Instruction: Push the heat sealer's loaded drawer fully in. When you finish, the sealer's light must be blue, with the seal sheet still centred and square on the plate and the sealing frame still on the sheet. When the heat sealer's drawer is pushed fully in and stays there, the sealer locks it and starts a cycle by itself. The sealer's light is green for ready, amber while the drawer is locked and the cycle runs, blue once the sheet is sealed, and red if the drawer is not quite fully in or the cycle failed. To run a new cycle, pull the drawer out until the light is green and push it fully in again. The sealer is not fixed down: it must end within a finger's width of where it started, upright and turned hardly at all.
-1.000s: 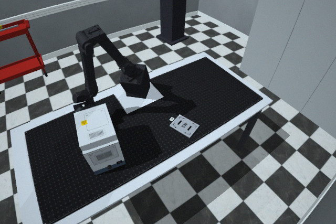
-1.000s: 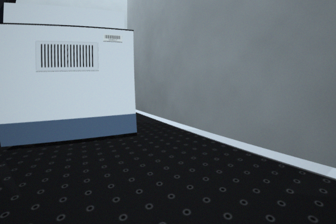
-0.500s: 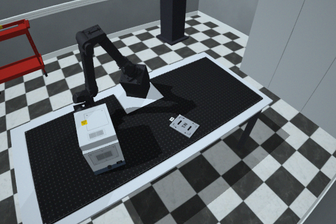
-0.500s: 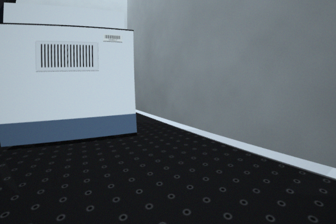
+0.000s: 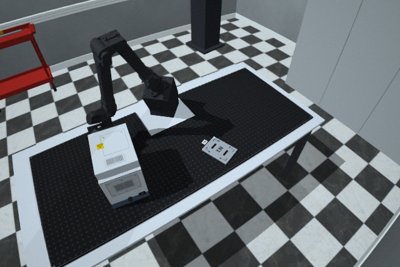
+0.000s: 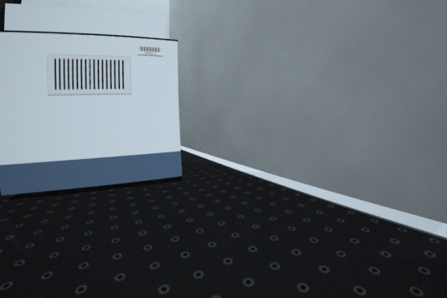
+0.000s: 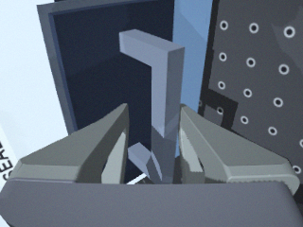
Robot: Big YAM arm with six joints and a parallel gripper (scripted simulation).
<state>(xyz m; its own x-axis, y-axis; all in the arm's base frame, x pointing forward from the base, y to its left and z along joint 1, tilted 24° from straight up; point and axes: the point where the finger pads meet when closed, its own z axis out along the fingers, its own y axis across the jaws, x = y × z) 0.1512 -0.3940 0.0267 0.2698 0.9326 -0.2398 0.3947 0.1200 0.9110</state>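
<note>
The dark blue drawer lies 9 cm ahead of my hand, 2 cm to the right of it and 1 cm below it. The rest, counted from my hand: tiny tag: 24 cm ahead, 44 cm to the left, 9 cm below.
</note>
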